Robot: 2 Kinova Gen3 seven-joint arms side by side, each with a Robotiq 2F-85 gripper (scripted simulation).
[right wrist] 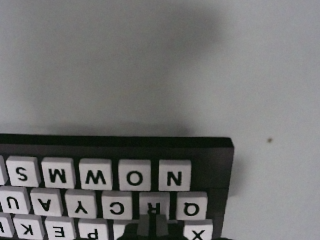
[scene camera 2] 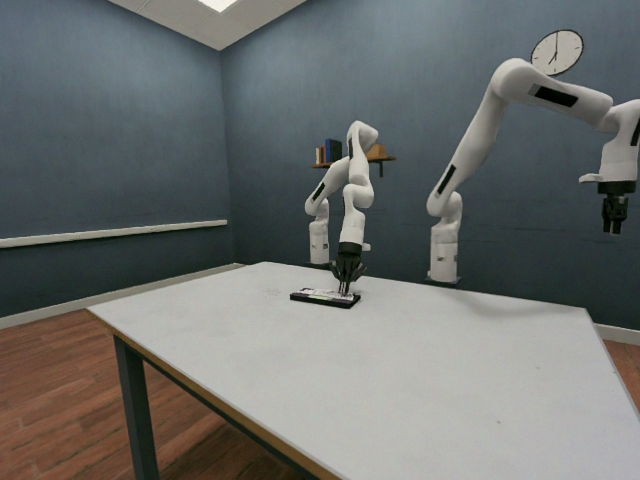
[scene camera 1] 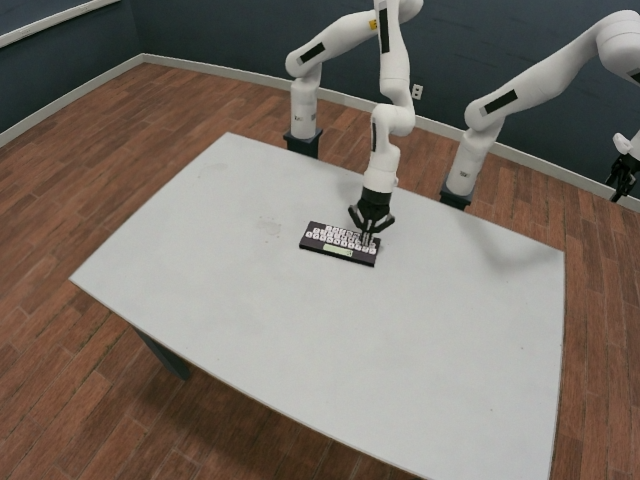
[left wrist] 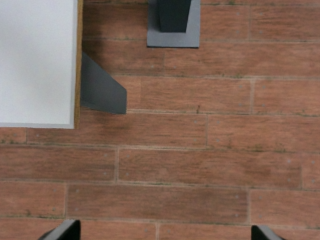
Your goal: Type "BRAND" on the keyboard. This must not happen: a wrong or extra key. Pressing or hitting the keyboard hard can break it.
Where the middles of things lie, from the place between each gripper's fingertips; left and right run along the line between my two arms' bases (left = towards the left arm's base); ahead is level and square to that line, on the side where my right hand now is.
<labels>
Now: right hand (scene camera 1: 364,244) 1 cm short of the key (right wrist: 46,201), 6 cm to the left of it and 3 cm above it.
The key is 420 mm ahead of my left hand (scene camera 2: 611,233), 690 mm to the right of it and 180 mm below it.
</labels>
